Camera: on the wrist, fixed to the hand. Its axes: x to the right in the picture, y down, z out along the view.
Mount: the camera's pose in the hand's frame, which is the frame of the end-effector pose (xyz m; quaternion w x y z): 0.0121 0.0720 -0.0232 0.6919 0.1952 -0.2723 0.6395
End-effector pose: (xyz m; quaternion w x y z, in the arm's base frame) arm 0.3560 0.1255 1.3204 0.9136 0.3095 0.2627 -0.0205
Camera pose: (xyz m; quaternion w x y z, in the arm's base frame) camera 0.3700 0.1985 1.3388 0.6564 0.5549 -0.2690 0.4345
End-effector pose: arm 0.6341 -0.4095 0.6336 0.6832 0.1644 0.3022 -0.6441
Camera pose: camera 0.6998 -0.3963 0.5965 0.9348 0.2650 -0.2078 -0.1125
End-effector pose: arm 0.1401 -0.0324 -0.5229 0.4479 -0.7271 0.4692 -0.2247
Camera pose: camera 0.0937 -0.0647 -0.5746 0.7233 -0.1768 0.6238 0.2374
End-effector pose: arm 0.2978 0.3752 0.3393 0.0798 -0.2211 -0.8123 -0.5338
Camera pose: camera 0.3166 0.3815 0.4133 0.2186 -0.8022 -0.5466 -0.0995
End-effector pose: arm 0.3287 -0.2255 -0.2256 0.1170 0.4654 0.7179 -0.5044
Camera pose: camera 0.3858 -0.1953 -0.2669 0.5081 0.6666 0.0688 -0.5410
